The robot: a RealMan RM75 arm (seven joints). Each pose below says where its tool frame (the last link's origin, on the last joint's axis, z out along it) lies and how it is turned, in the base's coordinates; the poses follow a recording.
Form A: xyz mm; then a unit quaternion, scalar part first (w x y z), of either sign.
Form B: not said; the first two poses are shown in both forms.
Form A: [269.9 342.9 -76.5 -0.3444 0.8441 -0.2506 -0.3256]
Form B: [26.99 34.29 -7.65 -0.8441 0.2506 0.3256 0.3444]
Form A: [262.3 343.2 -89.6 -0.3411 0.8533 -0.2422 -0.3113]
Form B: [26.23 34.32 -8.96 -0.8533 0.2422 0.3113 0.3411]
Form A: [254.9 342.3 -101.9 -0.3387 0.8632 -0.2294 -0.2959]
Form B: [25.49 34.23 -10.19 -0.8632 0.2294 0.2959 0.3387]
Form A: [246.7 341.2 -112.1 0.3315 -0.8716 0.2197 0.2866]
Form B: [24.67 34.12 -11.21 -0.8716 0.2197 0.2866 0.3315]
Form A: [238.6 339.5 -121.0 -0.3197 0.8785 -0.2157 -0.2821]
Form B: [23.86 33.95 -12.10 -0.8785 0.2157 0.2821 0.3197]
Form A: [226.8 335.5 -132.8 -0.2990 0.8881 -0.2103 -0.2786]
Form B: [22.68 33.55 -13.28 -0.8881 0.2103 0.2786 0.2990]
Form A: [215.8 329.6 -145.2 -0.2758 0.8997 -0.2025 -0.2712]
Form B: [21.58 32.96 -14.52 -0.8997 0.2025 0.2712 0.2758]
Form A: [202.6 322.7 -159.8 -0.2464 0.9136 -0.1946 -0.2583]
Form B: [20.26 32.27 -15.98 -0.9136 0.1946 0.2583 0.2464]
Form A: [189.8 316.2 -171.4 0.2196 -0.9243 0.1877 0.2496]
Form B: [18.98 31.62 -17.14 -0.9243 0.1877 0.2496 0.2196]
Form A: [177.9 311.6 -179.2 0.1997 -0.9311 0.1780 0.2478]
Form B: [17.79 31.16 -17.92 -0.9311 0.1780 0.2478 0.1997]
